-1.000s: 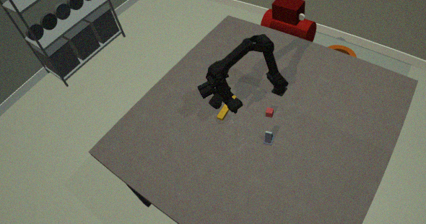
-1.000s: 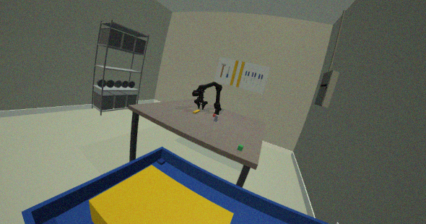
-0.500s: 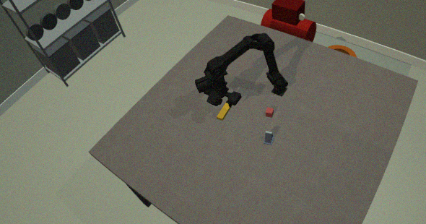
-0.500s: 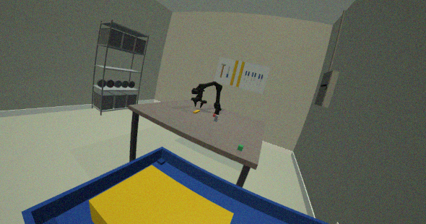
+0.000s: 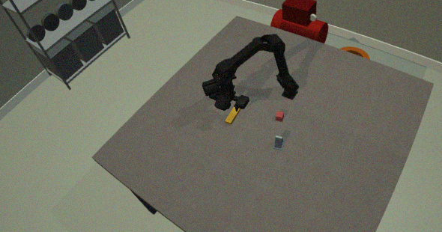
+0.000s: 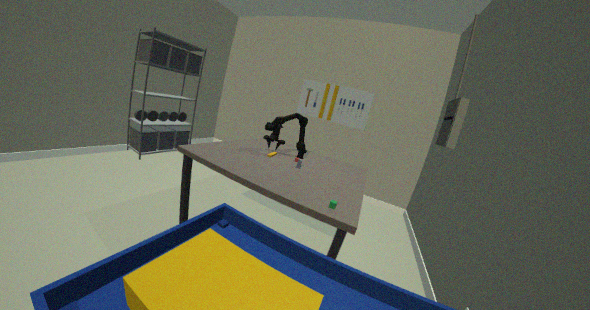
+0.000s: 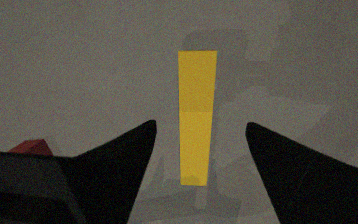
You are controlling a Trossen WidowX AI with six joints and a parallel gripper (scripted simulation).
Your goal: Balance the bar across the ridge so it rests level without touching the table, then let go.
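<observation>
The yellow bar is 30 mm behind my gripper tip and 50 mm below it. Round my gripper tip: small green cube: 470 mm ahead, 670 mm to the left, 40 mm below; small red cube: 110 mm behind, 210 mm to the left, 40 mm below.
</observation>
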